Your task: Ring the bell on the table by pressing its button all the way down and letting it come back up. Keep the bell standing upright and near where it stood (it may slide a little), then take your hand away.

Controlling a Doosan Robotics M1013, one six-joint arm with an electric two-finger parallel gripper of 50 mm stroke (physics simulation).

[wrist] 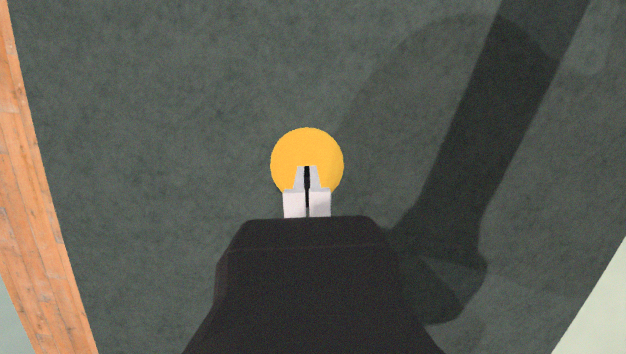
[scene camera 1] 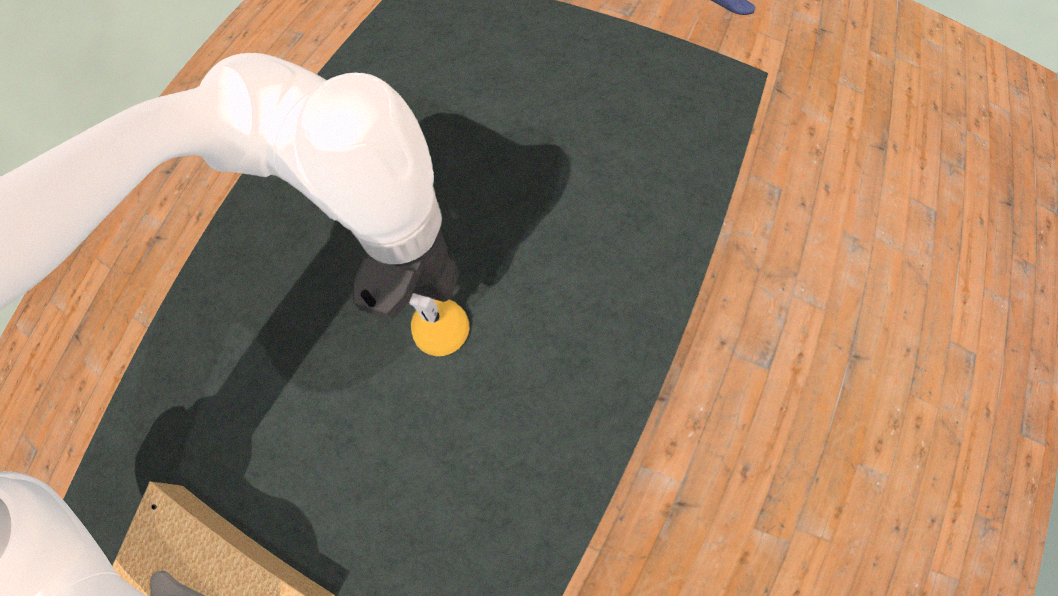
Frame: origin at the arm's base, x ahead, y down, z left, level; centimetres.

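Seen in the pictures: gripper, between the fingertips: [wrist: 307, 178] [scene camera 1: 430, 314].
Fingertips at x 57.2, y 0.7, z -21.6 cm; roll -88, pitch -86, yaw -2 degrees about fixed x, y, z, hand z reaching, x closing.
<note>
A point is followed by its place in that frame.
The bell, seen as a round yellow dome [scene camera 1: 442, 336] {x 55.4, y 3.8, z -23.1 cm} [wrist: 307, 145] {x 54.8, y 3.9, z -21.3 cm}, stands upright on the dark green mat [scene camera 1: 555, 384] {x 53.3, y 7.6, z -39.4 cm} [wrist: 175, 125] {x 51.5, y 7.7, z -36.0 cm}. My gripper [scene camera 1: 431, 316] {x 57.2, y 0.7, z -21.6 cm} [wrist: 307, 178] {x 57.2, y 0.7, z -21.6 cm} is shut with nothing between its fingers. Its light grey fingertips are at the top of the dome, over its middle. The button is hidden behind the fingertips in the wrist view; in the scene view a small dark bit shows right at the tips. The fingertips look to be on the button, but how far down it is pressed cannot be told.
The wooden table top [scene camera 1: 851, 296] [wrist: 35, 225] surrounds the mat. A tan box-like object [scene camera 1: 214, 540] {x 16.9, y -0.5, z 0.6 cm} with a dark grey thing [scene camera 1: 171, 583] {x 8.3, y -1.9, z 5.1 cm} at it stands at the lower left of the scene view. The tip of a blue object [scene camera 1: 735, 5] shows at the top edge.
</note>
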